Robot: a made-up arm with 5 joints.
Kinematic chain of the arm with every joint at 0, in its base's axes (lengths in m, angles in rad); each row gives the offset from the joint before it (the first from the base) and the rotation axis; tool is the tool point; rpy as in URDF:
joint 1: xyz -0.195 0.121 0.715 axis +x
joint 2: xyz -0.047 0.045 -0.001 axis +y
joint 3: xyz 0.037 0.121 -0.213 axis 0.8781 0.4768 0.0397
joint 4: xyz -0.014 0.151 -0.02 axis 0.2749 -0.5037 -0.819
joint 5: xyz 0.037 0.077 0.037 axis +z
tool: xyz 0.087 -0.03 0.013 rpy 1.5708 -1.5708 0
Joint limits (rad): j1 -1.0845..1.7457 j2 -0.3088..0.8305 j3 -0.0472..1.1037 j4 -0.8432..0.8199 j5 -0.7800..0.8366
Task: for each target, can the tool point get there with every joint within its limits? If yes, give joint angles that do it. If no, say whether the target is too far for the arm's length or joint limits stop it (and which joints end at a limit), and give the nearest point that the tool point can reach.
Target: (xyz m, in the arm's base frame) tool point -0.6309 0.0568 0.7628
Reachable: no: joint limits stop it (at a limit: joint 1, joint 2, joint 3, joint 4, joint 5) | nearest point -0.3328 0.2277 0.9990 | short by 0.417 m
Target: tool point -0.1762 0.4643 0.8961
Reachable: yes | joints 1.0068 0.5713 0.4956 0.0497 0.0318
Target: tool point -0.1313 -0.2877 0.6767
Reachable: no: joint limits stop it (at a limit: joint 1, joint 3, joint 4) | nearest point -0.1826 0.0292 0.4519 | short by 0.392 m
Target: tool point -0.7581 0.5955 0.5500
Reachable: no: too far | nearest point -0.4087 0.6240 0.5401 | short by 0.351 m
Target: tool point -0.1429 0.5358 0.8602
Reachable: yes | joints 0.7500 0.1345 0.3677 -0.5483 -0.1268
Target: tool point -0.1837 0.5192 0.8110
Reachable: yes | joints 0.7243 0.4294 0.4227 -0.3529 -0.3192
